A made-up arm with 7 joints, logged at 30 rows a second.
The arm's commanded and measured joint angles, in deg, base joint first. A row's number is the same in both.
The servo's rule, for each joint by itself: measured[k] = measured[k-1] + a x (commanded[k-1-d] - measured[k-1]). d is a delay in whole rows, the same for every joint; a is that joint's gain. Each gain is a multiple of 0.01, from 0.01 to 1. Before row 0 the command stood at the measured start. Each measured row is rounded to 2 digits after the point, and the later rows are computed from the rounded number. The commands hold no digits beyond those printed.
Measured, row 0:
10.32, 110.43, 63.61, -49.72, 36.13, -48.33, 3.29
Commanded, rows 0 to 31:
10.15, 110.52, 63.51, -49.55, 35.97, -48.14, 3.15
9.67, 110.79, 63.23, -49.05, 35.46, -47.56, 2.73
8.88, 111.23, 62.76, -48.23, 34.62, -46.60, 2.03
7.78, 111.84, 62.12, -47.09, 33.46, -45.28, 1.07
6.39, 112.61, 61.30, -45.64, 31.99, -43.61, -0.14
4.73, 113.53, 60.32, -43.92, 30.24, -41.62, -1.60
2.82, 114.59, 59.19, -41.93, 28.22, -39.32, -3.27
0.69, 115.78, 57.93, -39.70, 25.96, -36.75, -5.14
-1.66, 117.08, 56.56, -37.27, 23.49, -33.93, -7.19
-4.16, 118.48, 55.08, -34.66, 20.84, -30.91, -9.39
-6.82, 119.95, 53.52, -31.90, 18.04, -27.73, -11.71
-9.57, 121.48, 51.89, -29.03, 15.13, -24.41, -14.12
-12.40, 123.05, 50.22, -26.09, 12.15, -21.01, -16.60
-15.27, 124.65, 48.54, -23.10, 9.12, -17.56, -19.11
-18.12, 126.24, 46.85, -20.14, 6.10, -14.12, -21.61
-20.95, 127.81, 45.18, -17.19, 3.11, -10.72, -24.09
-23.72, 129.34, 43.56, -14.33, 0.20, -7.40, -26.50
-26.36, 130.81, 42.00, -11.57, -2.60, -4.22, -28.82
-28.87, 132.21, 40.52, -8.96, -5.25, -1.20, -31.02
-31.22, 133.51, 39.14, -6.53, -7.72, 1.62, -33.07
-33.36, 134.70, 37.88, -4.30, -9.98, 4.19, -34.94
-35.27, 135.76, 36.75, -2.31, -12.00, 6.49, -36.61
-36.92, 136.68, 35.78, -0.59, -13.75, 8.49, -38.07
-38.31, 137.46, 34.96, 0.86, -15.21, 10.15, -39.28
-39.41, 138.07, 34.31, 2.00, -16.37, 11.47, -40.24
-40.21, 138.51, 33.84, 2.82, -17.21, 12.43, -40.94
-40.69, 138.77, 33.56, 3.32, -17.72, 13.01, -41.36
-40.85, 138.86, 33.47, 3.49, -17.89, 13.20, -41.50
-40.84, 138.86, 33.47, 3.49, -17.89, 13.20, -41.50
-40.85, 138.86, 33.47, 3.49, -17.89, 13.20, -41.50
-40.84, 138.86, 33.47, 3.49, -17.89, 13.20, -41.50
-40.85, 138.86, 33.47, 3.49, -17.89, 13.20, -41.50
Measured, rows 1 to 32:
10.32, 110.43, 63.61, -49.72, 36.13, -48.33, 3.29
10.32, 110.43, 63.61, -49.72, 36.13, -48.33, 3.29
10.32, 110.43, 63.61, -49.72, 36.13, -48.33, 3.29
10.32, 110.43, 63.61, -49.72, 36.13, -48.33, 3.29
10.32, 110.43, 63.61, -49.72, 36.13, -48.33, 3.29
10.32, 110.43, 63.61, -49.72, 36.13, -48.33, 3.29
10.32, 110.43, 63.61, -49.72, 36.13, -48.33, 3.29
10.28, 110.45, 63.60, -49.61, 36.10, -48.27, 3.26
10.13, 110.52, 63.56, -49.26, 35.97, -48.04, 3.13
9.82, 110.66, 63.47, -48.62, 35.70, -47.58, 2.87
9.31, 110.90, 63.32, -47.67, 35.25, -46.84, 2.44
8.58, 111.24, 63.10, -46.41, 34.60, -45.81, 1.82
7.62, 111.70, 62.79, -44.87, 33.73, -44.47, 1.00
6.42, 112.28, 62.39, -43.05, 32.63, -42.82, -0.02
4.99, 112.98, 61.90, -40.97, 31.30, -40.88, -1.25
3.33, 113.80, 61.31, -38.68, 29.74, -38.66, -2.68
1.46, 114.74, 60.62, -36.19, 27.96, -36.18, -4.29
-0.61, 115.78, 59.84, -33.53, 25.98, -33.48, -6.07
-2.85, 116.92, 58.97, -30.74, 23.81, -30.58, -8.00
-5.24, 118.15, 58.01, -27.86, 21.48, -27.52, -10.06
-7.75, 119.45, 56.97, -24.91, 19.01, -24.33, -12.23
-10.34, 120.81, 55.86, -21.95, 16.43, -21.06, -14.48
-12.99, 122.21, 54.69, -19.00, 13.77, -17.75, -16.79
-15.67, 123.64, 53.47, -16.10, 11.06, -14.44, -19.12
-18.34, 125.07, 52.21, -13.29, 8.33, -11.17, -21.45
-20.97, 126.50, 50.92, -10.61, 5.61, -7.98, -23.75
-23.53, 127.90, 49.62, -8.08, 2.94, -4.91, -25.99
-25.99, 129.26, 48.33, -5.74, 0.36, -2.00, -28.14
-28.31, 130.56, 47.06, -3.61, -2.11, 0.72, -30.17
-30.46, 131.78, 45.82, -1.74, -4.44, 3.21, -32.07
-32.42, 132.92, 44.63, -0.13, -6.59, 5.43, -33.80
-34.17, 133.95, 43.49, 1.19, -8.55, 7.36, -35.35
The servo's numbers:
d 7
a 0.25 0.20 0.11 0.62 0.20 0.32 0.24

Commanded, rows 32 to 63:
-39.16, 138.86, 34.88, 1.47, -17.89, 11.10, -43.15
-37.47, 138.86, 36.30, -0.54, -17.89, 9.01, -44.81
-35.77, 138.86, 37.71, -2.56, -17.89, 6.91, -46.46
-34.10, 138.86, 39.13, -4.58, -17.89, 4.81, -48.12
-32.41, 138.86, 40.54, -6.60, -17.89, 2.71, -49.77
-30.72, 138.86, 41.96, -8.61, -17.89, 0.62, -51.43
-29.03, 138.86, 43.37, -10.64, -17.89, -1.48, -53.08
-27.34, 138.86, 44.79, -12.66, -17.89, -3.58, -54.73
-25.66, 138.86, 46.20, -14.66, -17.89, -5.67, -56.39
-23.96, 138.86, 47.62, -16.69, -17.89, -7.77, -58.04
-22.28, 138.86, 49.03, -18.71, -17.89, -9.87, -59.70
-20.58, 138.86, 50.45, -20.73, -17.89, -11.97, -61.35
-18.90, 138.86, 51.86, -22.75, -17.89, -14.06, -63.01
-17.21, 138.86, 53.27, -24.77, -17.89, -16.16, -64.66
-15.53, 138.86, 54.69, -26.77, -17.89, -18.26, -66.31
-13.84, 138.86, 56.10, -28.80, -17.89, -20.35, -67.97
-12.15, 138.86, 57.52, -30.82, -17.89, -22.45, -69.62
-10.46, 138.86, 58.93, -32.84, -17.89, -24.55, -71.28
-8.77, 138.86, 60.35, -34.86, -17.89, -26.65, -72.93
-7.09, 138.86, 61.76, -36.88, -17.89, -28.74, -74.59
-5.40, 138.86, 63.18, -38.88, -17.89, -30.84, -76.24
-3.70, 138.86, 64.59, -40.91, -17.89, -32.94, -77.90
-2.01, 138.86, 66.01, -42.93, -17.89, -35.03, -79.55
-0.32, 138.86, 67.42, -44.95, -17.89, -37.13, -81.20
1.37, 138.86, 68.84, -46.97, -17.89, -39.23, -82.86
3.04, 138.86, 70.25, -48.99, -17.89, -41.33, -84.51
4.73, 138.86, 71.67, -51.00, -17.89, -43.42, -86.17
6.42, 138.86, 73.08, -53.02, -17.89, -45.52, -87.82
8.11, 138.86, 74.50, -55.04, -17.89, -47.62, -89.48
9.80, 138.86, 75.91, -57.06, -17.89, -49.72, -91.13
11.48, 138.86, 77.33, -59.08, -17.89, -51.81, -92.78
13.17, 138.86, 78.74, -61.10, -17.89, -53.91, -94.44
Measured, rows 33 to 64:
-35.68, 134.86, 42.43, 2.20, -10.28, 8.98, -36.69
-36.93, 135.64, 41.45, 2.89, -11.77, 10.27, -37.81
-37.91, 136.28, 40.57, 3.26, -12.99, 11.21, -38.70
-38.64, 136.80, 39.79, 3.40, -13.97, 11.85, -39.37
-39.19, 137.21, 39.09, 3.46, -14.75, 12.28, -39.88
-39.60, 137.54, 38.47, 3.48, -15.38, 12.57, -40.27
-39.91, 137.80, 37.92, 3.49, -15.88, 12.77, -40.57
-39.72, 138.01, 37.59, 2.24, -16.28, 12.24, -41.19
-39.16, 138.18, 37.45, 0.52, -16.60, 11.21, -42.06
-38.31, 138.32, 37.48, -1.39, -16.86, 9.83, -43.12
-37.26, 138.43, 37.66, -3.37, -17.07, 8.22, -44.32
-36.05, 138.52, 37.98, -5.37, -17.23, 6.46, -45.63
-34.72, 138.59, 38.42, -7.38, -17.36, 4.59, -47.02
-33.30, 138.64, 38.96, -9.40, -17.47, 2.65, -48.47
-31.81, 138.68, 39.60, -11.42, -17.55, 0.66, -49.97
-30.27, 138.72, 40.33, -13.43, -17.62, -1.37, -51.51
-28.69, 138.75, 41.13, -15.45, -17.67, -3.42, -53.08
-27.09, 138.77, 42.00, -17.47, -17.71, -5.48, -54.67
-25.46, 138.79, 42.93, -19.49, -17.75, -7.56, -56.27
-23.82, 138.80, 43.91, -21.51, -17.78, -9.64, -57.89
-22.17, 138.81, 44.94, -23.53, -17.80, -11.73, -59.51
-20.51, 138.82, 46.01, -25.54, -17.82, -13.82, -61.14
-18.84, 138.83, 47.12, -27.56, -17.83, -15.91, -62.78
-17.17, 138.84, 48.26, -29.58, -17.84, -18.00, -64.42
-15.49, 138.84, 49.43, -31.60, -17.85, -20.10, -66.07
-13.81, 138.84, 50.63, -33.62, -17.86, -22.20, -67.72
-12.13, 138.84, 51.85, -35.64, -17.87, -24.29, -69.37
-10.45, 138.84, 53.10, -37.65, -17.87, -26.39, -71.02
-8.76, 138.84, 54.36, -39.67, -17.87, -28.49, -72.67
-7.07, 138.84, 55.64, -41.69, -17.87, -30.58, -74.32
-5.38, 138.84, 56.94, -43.71, -17.87, -32.68, -75.97
-3.69, 138.84, 58.25, -45.73, -17.87, -34.78, -77.62

